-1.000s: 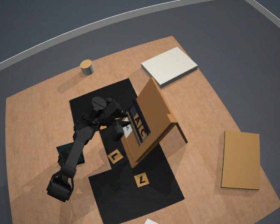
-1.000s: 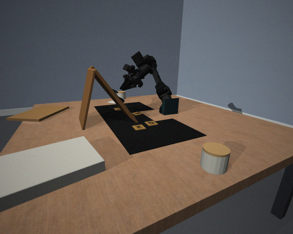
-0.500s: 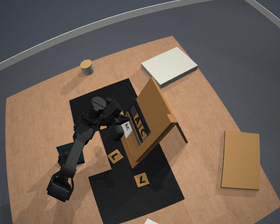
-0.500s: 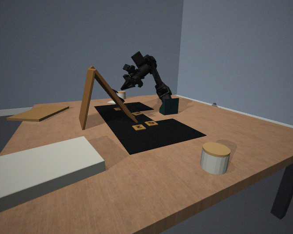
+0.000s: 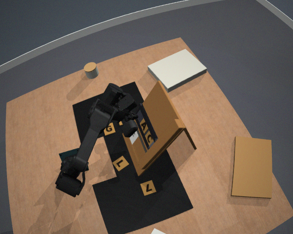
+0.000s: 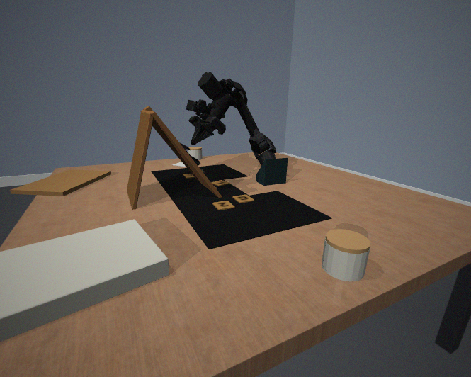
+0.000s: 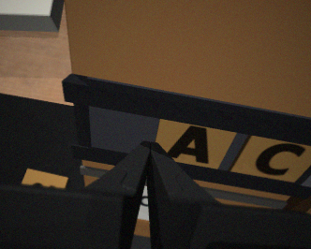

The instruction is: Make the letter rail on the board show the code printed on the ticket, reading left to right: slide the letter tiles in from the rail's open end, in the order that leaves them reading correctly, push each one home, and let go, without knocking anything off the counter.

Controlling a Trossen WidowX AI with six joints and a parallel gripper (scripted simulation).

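Now: gripper tip 11 cm above the white ticket and 4 cm past it. The rest, counted from my gripper tip: flat tan panel: 44 cm ahead, 35 cm to the right, 18 cm below; black mat: 18 cm below, 14 cm behind, 4 cm to the right; tile: 18 cm below, 13 cm to the left, 6 cm behind.
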